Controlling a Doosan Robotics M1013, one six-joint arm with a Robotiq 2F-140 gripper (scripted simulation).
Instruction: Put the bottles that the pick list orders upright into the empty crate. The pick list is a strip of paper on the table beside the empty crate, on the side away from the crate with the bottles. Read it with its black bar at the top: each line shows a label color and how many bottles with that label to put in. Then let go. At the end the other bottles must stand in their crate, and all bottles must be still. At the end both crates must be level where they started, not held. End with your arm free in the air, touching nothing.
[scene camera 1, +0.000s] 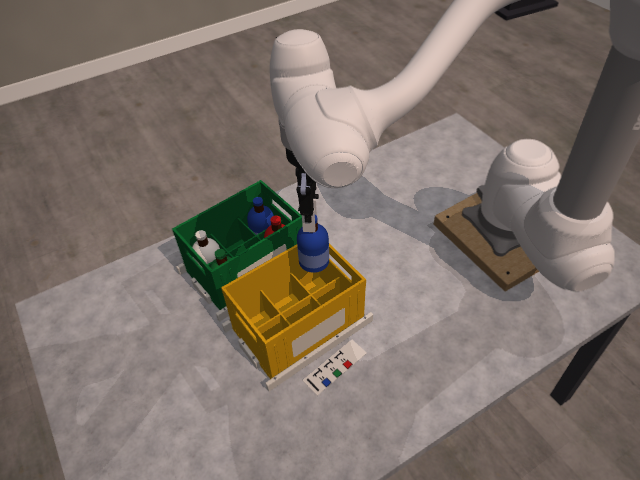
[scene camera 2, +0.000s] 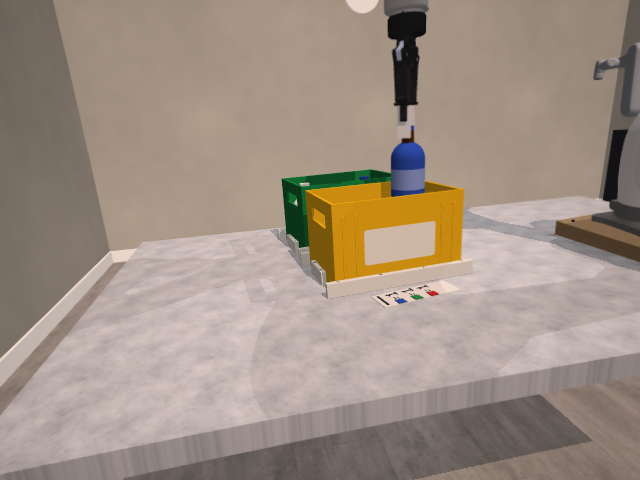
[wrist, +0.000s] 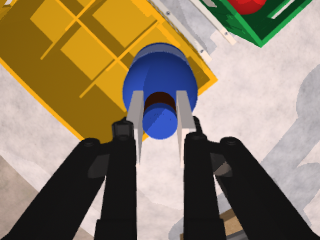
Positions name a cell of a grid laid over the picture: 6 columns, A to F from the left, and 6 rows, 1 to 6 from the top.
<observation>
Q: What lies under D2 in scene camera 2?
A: A blue bottle.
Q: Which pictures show the gripper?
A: Scene camera 1, scene camera 2 and the wrist view: all of them.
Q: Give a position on a green crate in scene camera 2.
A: C3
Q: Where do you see a yellow crate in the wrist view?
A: B2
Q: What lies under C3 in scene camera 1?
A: A green crate.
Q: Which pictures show the yellow crate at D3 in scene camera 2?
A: Scene camera 1, scene camera 2 and the wrist view: all of them.
</observation>
